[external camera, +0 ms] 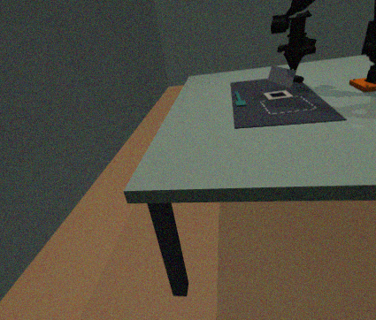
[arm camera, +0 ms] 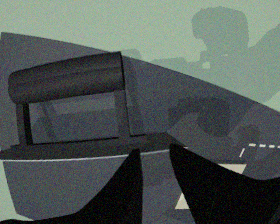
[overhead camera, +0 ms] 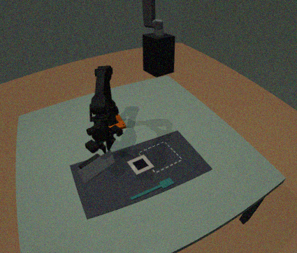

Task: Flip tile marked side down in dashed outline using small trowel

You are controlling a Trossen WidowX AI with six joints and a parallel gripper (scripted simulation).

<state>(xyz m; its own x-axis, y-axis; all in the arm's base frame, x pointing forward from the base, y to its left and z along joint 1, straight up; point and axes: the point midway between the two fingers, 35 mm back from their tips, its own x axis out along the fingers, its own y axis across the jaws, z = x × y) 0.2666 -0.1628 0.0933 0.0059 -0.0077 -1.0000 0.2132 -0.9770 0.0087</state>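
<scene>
My gripper tip is 12 cm to the right of the white tile, 11 cm short of it and 7 cm above it. Also, from my gripper tip: dark mat (13 cm ahead, 10 cm to the left, 9 cm below); teal trowel (27 cm ahead, 10 cm to the left, 7 cm below).
</scene>
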